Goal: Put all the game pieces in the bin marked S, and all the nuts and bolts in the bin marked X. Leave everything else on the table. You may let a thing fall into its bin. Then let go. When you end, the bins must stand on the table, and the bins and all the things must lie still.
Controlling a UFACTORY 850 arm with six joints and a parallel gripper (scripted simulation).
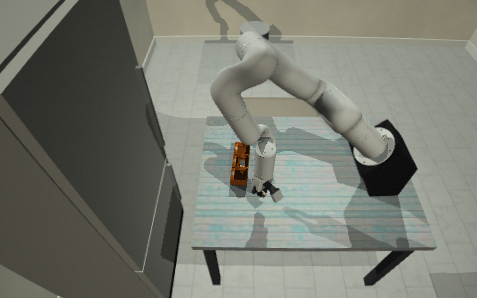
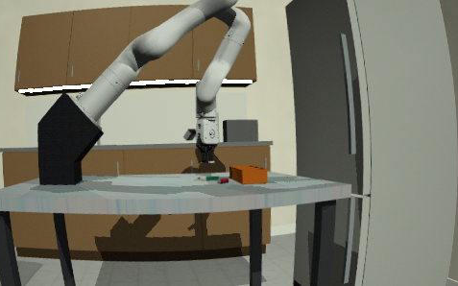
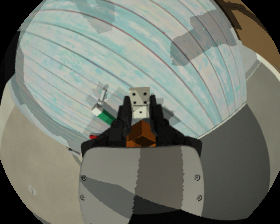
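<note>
Right now the orange bin is 10 cm ahead of my hand, 21 cm to the right of it and 6 cm below it. From my hand the other things lie so: bolt (4 cm behind, 8 cm to the right, 8 cm below); then red piece (26 cm to the right, 8 cm below); then green piece (2 cm behind, 12 cm to the right, 8 cm below).
</note>
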